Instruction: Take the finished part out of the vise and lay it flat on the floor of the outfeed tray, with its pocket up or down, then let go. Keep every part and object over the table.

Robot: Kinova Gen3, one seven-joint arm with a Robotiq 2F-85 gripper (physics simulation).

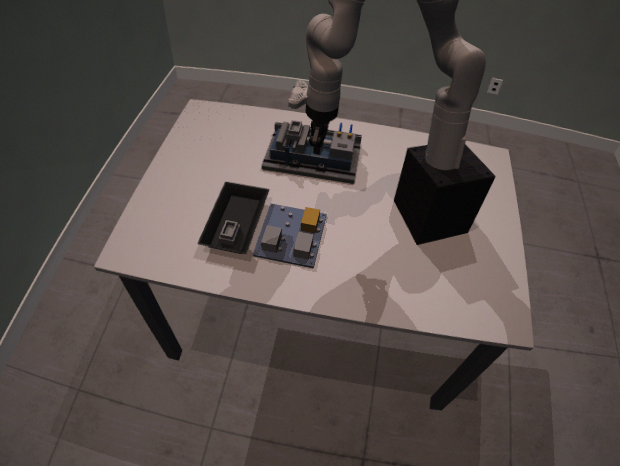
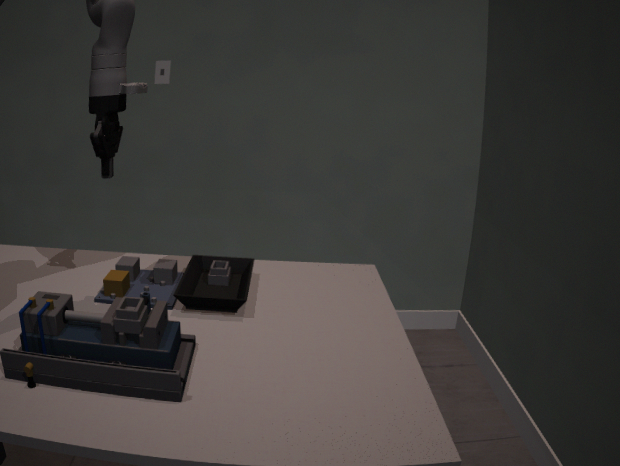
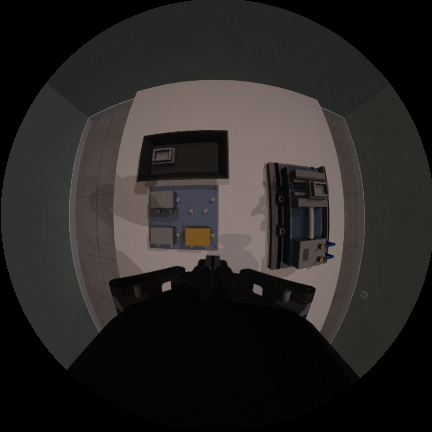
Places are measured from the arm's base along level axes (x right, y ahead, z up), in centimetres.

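Pixels of known places: gripper, fingertip midpoint: [image 1: 317, 152] [image 2: 107, 177] [image 3: 212, 263]; arm's base, link origin: [image 1: 441, 160].
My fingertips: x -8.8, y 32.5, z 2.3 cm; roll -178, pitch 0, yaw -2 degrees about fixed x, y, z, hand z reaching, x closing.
Note:
Ahead of a thing's pixels: the offset from my fingertips to its top centre. "spot": to the spot under its first point.
The finished part @[dx +25.8, dy +11.5, dz -13.8 cm] [image 1: 295, 127] [image 2: 129, 325] [image 3: 318, 189], a grey block with a rectangular pocket facing up, sits between the grey jaws of the blue-bodied vise @[dx +25.0, dy +5.2, dz -15.4 cm] [image 1: 310, 155] [image 2: 95, 345] [image 3: 298, 220]. Whether both jaws touch it is not clear. The black outfeed tray [image 1: 244, 207] [image 2: 205, 296] [image 3: 200, 157] holds another pocketed grey part @[dx -13.4, dy +21.1, dz -20.6 cm] [image 1: 229, 230] [image 2: 219, 277] [image 3: 163, 155] near one end, pocket up. My gripper [image 1: 317, 150] [image 2: 106, 176] [image 3: 212, 263] is shut and empty, pointing down, high above the table and well apart from the vise, part and tray.
A blue pegged plate @[dx -8.2, dy +4.7, dz -24.5 cm] [image 1: 275, 217] [image 3: 196, 197] stands beside the tray with two grey blocks and an orange block @[dx -3.6, dy +0.1, dz -20.9 cm] [image 1: 310, 219] [image 2: 116, 283] [image 3: 198, 236]. Blue hoses @[spot: dx +31.9, dy -2.2, dz -16.3 cm] [image 2: 41, 325] rise at the vise's end. The arm's black pedestal [image 1: 446, 200] stands on the table.

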